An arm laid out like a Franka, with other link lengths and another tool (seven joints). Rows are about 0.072 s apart.
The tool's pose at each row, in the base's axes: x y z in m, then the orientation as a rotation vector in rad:
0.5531 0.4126 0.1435 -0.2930 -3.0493 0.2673
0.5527 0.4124 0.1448 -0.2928 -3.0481 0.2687
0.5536 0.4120 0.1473 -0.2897 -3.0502 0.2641
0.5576 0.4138 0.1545 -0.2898 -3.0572 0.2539
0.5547 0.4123 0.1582 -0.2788 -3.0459 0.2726
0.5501 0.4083 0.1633 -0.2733 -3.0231 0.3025
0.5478 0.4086 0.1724 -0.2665 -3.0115 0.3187
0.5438 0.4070 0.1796 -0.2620 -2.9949 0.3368
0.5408 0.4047 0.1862 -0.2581 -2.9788 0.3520
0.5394 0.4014 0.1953 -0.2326 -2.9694 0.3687
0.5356 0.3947 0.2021 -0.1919 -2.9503 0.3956
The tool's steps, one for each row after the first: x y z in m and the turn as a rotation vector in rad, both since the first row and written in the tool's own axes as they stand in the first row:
0.0004 -0.0005 -0.0012 0.0011 0.0010 -0.0001
-0.0004 -0.0012 -0.0037 -0.0021 -0.0003 -0.0022
-0.0036 0.0000 -0.0114 -0.0096 -0.0057 -0.0023
-0.0009 -0.0026 -0.0145 0.0043 0.0030 -0.0092
0.0031 -0.0082 -0.0185 0.0271 0.0210 -0.0125
0.0058 -0.0100 -0.0273 0.0395 0.0300 -0.0167
0.0098 -0.0136 -0.0338 0.0539 0.0434 -0.0196
0.0126 -0.0175 -0.0396 0.0665 0.0566 -0.0221
0.0138 -0.0226 -0.0479 0.0797 0.0634 -0.0388
0.0166 -0.0310 -0.0532 0.1017 0.0775 -0.0657

